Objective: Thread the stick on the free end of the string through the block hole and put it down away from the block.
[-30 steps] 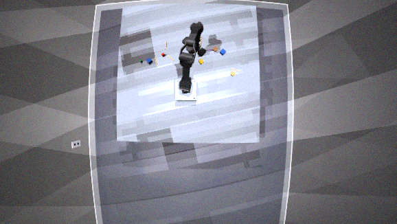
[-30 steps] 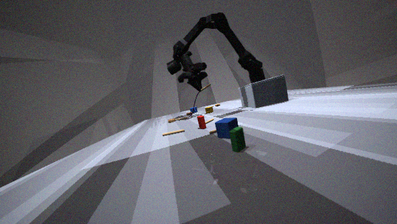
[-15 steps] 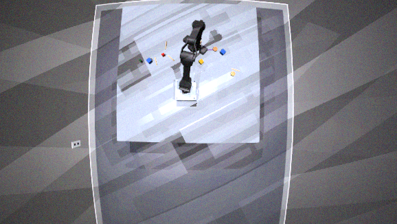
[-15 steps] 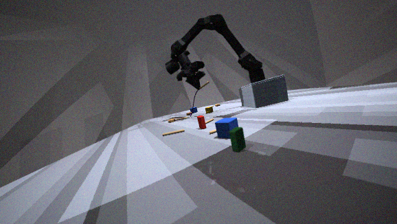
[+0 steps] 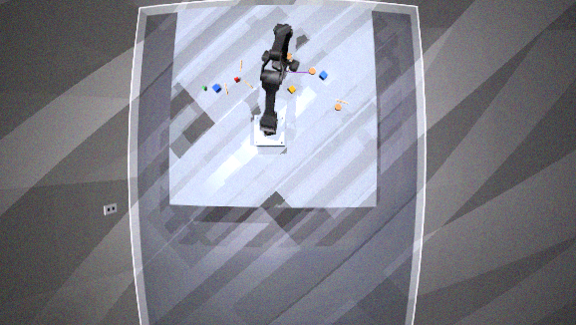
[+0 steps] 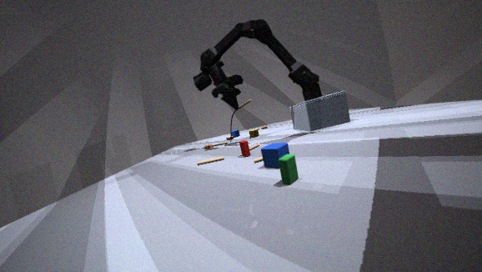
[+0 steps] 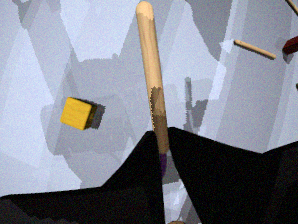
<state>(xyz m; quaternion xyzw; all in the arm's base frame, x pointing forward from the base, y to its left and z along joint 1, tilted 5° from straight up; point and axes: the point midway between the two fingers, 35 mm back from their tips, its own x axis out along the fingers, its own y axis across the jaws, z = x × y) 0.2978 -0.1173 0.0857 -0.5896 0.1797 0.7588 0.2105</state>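
Right now the yellow wooden block is 60 mm behind my gripper tip, 60 mm to the right of it and 120 mm below it. From my gripper tip the other things lie so: thin wooden stick 10 mm behind, 10 mm to the left, 10 mm above; round orange button 30 mm ahead, 200 mm to the right, 130 mm below; red block 70 mm ahead, 260 mm to the left, 120 mm below.
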